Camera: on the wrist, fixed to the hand. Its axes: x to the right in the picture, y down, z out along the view.
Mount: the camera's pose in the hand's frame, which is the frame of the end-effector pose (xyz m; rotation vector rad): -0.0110 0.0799 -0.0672 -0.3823 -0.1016 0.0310
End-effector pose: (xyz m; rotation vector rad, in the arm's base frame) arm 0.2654 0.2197 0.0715 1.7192 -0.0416 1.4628
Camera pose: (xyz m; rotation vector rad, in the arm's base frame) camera 0.1669 0.2047 0.1045 1.4806 -0.3797 1.2903
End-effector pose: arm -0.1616 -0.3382 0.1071 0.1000 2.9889 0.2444
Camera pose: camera -0.1561 -0.2709 0.1875 0.1126 2.7828 0.7805
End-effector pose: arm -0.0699 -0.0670 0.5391 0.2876 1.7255 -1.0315
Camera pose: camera -0.0593 0.0343 0.5138 0.0168 1.7774 -0.6630
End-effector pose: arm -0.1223 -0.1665 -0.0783 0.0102 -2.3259 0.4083
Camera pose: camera -0.0783 -0.0722 -0.0646 -0.1947 -2.4715 -0.0277
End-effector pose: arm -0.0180 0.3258 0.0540 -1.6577 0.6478 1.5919
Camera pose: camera -0.0403 0.2233 0.0492 -1.8257 0.3308 1.8976
